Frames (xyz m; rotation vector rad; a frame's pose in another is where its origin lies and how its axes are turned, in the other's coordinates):
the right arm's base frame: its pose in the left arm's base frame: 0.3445 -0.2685 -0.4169 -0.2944 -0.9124 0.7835
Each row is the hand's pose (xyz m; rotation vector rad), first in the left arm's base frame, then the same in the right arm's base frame.
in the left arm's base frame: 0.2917 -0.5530 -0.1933 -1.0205 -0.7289 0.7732
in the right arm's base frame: -0.0899 -0.2921 0.2008 -0.5064 0.3436 0.3435
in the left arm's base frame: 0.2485 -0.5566 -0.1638 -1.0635 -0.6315 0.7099
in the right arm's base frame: -0.0907 -0.2897 0.2532 -0.5332 0.4546 0.3200
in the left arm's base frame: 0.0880 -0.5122 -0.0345 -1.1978 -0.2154 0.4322
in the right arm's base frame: -0.0404 -0.2516 0.4544 -0.6229 0.9222 0.2017
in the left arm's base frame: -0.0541 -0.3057 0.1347 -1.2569 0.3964 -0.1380
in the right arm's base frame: 0.1563 -0.1316 0.6502 -0.7500 1.6325 -0.1536
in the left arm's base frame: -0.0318 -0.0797 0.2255 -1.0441 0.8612 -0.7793
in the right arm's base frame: 0.3803 -0.0348 0.6664 -0.7593 2.1803 -0.7572
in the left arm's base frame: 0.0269 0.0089 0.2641 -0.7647 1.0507 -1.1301
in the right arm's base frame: 0.4882 -0.0224 0.6346 -0.6366 2.3747 -1.2233
